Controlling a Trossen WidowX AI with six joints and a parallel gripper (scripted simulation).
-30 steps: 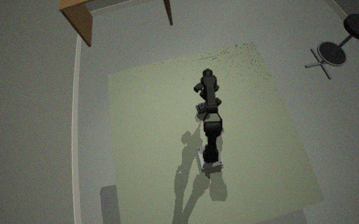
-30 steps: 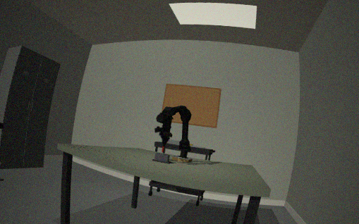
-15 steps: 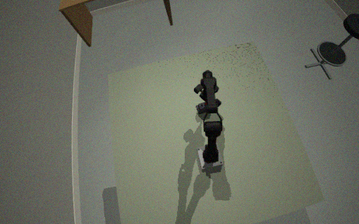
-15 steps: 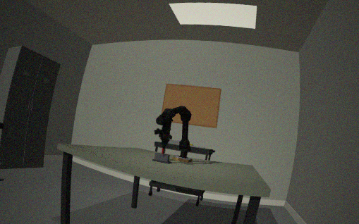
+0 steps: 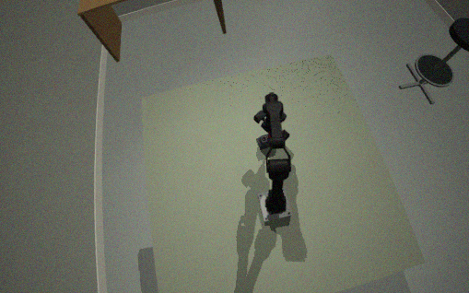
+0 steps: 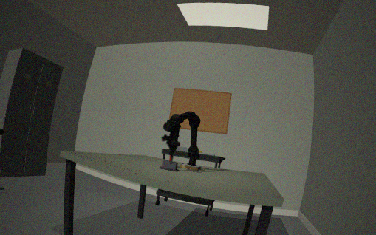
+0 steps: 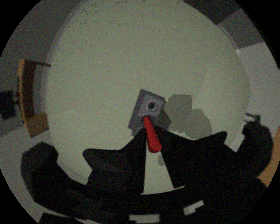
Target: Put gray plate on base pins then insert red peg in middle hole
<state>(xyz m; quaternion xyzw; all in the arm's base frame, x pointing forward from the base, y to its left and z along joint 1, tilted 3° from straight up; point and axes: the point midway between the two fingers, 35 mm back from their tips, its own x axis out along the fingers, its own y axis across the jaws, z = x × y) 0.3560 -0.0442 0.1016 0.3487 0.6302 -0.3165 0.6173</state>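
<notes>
Now: gripper tip right at the red peg. Round my gripper tip: gray plate: 50 mm below.
</notes>
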